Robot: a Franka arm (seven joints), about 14 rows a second.
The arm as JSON. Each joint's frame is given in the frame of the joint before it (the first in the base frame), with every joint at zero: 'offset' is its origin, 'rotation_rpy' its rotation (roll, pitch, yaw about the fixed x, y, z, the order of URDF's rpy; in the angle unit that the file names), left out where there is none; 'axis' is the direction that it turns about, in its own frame. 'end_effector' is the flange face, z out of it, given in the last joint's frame.
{
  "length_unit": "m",
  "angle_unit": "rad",
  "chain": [
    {
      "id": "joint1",
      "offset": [
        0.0,
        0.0,
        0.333
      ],
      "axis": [
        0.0,
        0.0,
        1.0
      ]
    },
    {
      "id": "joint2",
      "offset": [
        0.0,
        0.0,
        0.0
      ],
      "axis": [
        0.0,
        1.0,
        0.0
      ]
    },
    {
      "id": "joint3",
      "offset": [
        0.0,
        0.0,
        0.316
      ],
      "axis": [
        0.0,
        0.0,
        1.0
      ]
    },
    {
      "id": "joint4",
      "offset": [
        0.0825,
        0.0,
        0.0
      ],
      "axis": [
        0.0,
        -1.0,
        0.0
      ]
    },
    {
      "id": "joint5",
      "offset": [
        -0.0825,
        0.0,
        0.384
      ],
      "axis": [
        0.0,
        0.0,
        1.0
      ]
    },
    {
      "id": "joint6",
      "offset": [
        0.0,
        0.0,
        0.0
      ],
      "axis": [
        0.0,
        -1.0,
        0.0
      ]
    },
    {
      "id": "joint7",
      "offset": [
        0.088,
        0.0,
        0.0
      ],
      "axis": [
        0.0,
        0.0,
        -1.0
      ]
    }
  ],
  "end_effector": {
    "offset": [
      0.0,
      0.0,
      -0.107
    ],
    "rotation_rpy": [
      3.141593,
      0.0,
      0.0
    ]
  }
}
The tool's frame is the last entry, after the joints.
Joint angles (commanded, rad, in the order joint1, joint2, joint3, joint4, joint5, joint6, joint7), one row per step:
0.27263, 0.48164, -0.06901, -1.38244, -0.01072, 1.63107, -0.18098
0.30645, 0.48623, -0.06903, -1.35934, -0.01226, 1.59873, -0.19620
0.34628, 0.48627, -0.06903, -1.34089, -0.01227, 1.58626, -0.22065
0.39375, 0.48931, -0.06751, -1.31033, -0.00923, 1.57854, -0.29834
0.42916, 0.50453, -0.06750, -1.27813, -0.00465, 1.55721, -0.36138
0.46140, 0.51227, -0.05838, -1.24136, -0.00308, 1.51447, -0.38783
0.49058, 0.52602, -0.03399, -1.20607, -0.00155, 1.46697, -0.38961
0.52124, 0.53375, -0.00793, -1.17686, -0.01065, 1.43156, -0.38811
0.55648, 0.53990, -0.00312, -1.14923, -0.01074, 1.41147, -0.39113
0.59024, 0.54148, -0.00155, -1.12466, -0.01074, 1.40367, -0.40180
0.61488, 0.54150, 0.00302, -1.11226, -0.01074, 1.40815, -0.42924
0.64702, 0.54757, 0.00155, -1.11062, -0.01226, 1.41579, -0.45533
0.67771, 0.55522, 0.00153, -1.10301, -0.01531, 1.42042, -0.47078
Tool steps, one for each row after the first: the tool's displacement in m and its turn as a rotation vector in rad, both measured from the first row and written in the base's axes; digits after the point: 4 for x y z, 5 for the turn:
-0.0053, 0.0222, 0.0054, -0.00159, 0.01448, 0.04835
-0.0114, 0.0485, 0.0130, 0.00478, 0.01108, 0.11198
-0.0184, 0.0816, 0.0243, 0.02878, 0.00068, 0.23645
-0.0241, 0.1061, 0.0273, 0.04425, 0.01268, 0.33234
-0.0347, 0.1314, 0.0359, 0.05196, 0.03127, 0.39725
-0.0492, 0.1614, 0.0394, 0.05816, 0.06179, 0.44791
-0.0653, 0.1907, 0.0452, 0.05641, 0.07818, 0.50017
-0.0779, 0.2139, 0.0522, 0.05829, 0.07909, 0.54236
-0.0896, 0.2346, 0.0617, 0.06464, 0.06706, 0.58838
-0.0992, 0.2512, 0.0675, 0.07703, 0.05582, 0.64435
-0.1100, 0.2694, 0.0645, 0.08052, 0.05656, 0.70088
-0.1208, 0.2872, 0.0630, 0.08143, 0.05449, 0.74706

